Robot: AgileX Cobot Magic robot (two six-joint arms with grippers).
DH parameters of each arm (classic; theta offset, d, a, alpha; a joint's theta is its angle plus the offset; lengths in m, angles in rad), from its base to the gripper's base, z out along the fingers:
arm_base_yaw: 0 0.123 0 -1.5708
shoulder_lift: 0.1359 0 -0.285 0
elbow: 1.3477 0 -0.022 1.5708
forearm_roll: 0 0.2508 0 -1.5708
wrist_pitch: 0 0 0.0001 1.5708
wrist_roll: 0 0.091 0 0
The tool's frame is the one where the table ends.
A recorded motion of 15 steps. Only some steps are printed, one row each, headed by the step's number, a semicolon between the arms.
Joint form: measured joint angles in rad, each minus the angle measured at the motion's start. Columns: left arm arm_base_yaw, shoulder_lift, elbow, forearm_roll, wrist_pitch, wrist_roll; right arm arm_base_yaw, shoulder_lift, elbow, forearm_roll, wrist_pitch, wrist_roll.
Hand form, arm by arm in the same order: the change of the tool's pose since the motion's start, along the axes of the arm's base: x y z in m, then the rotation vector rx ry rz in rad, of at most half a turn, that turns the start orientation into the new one. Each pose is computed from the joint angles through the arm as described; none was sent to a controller.
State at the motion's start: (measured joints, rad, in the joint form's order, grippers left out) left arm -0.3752 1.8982 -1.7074 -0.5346 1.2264 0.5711; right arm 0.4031 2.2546 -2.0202 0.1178 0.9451 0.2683
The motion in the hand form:
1: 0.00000 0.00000 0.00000 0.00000 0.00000 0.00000; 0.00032 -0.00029 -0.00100 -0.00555 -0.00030 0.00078
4: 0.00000 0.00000 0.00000 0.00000 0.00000 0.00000; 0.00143 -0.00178 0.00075 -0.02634 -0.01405 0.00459
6: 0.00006 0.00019 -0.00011 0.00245 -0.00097 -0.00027; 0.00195 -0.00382 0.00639 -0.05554 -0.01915 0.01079
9: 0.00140 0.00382 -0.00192 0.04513 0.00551 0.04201; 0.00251 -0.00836 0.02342 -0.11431 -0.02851 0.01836
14: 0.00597 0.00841 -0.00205 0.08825 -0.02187 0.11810; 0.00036 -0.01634 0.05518 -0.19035 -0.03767 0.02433
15: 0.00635 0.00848 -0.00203 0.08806 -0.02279 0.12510; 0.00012 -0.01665 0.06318 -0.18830 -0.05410 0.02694
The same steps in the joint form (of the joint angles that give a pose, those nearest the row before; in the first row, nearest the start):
1: 0.0000 0.0000 0.0000 0.0000 0.0000 0.0000; 0.0000 0.0019 0.0000 -0.0053 0.0000 0.0000
4: 0.0000 0.0000 0.0000 0.0000 0.0000 0.0000; 0.0000 0.0019 -0.0069 -0.0301 0.0025 0.0000
6: 0.0000 0.0000 0.0000 0.0026 0.0000 0.0000; 0.0000 0.0019 -0.0311 -0.0595 0.0335 0.0000
9: 0.0000 -0.0007 0.0000 0.0538 -0.0028 -0.0542; 0.0000 0.0019 -0.1016 -0.1178 0.1183 0.0000
14: 0.0000 -0.0046 0.0000 0.1240 -0.0429 -0.1288; -0.0015 0.0019 -0.2310 -0.1854 0.2683 -0.0146
15: 0.0000 -0.0046 0.0000 0.1259 -0.0468 -0.1351; -0.0015 0.0001 -0.2575 -0.1873 0.2805 -0.0204

